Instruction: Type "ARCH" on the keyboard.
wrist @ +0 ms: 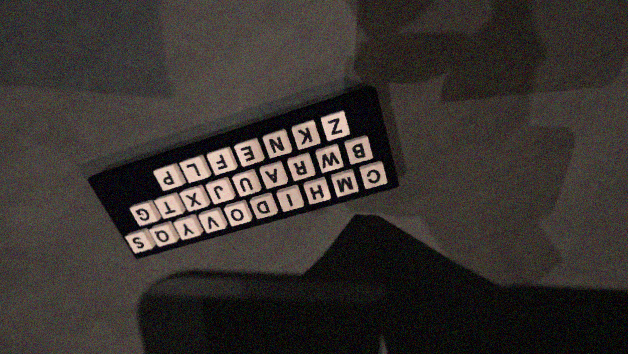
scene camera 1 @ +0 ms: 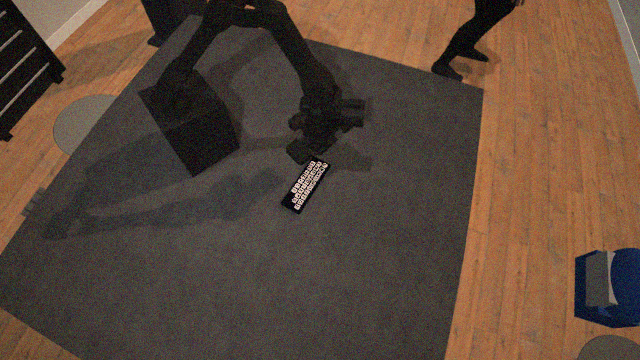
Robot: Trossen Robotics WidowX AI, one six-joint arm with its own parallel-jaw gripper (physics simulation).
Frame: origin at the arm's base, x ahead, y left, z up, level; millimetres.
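Seen in the pictures: gripper, fingertip midpoint: (wrist: pixel 364 226) (scene camera 1: pixel 320 154); arm's base at its link origin: (scene camera 1: pixel 174 111).
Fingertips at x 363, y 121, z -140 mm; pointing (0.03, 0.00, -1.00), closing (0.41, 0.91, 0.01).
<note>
Pixels of each thing's middle, then the offset from my fingertips to it. Level surfaces: height alone.
- black keyboard at the middle of its body: (wrist: pixel 243 181) (scene camera 1: pixel 306 183) dy -66, dx -13, dz -80 mm
- R key at the middle of its body: (wrist: pixel 301 166) dy -27, dx -9, dz -74 mm
- H key at the middle of its body: (wrist: pixel 317 190) dy -24, dx +9, dz -74 mm
- C key at the middle of its body: (wrist: pixel 373 174) dy +11, dx +12, dz -74 mm
- mat at its surface level: dz -89 mm
The black keyboard (scene camera 1: pixel 306 185) (wrist: pixel 112 192) with white letter keys lies on the dark mat, upside down in the wrist view. There the A key (wrist: pixel 273 176) and R key (wrist: pixel 300 167) sit side by side in the middle row. The H key (wrist: pixel 317 193) and C key (wrist: pixel 373 176) are in the row nearest the gripper, C at its right end. My gripper (scene camera 1: pixel 314 152) (wrist: pixel 364 226) is shut and empty. Its dark tip shows just below the M and C keys in the wrist view, near the keyboard's far end in the scene view. Its height above the mat is unclear.
The arm's black base block (scene camera 1: pixel 200 127) stands on the mat (scene camera 1: pixel 300 280) left of the keyboard. A person's dark legs (scene camera 1: pixel 462 42) are at the top right. A blue object (scene camera 1: pixel 627 280) stands on the wooden floor at right, and a dark slatted unit (scene camera 1: pixel 25 75) at top left.
</note>
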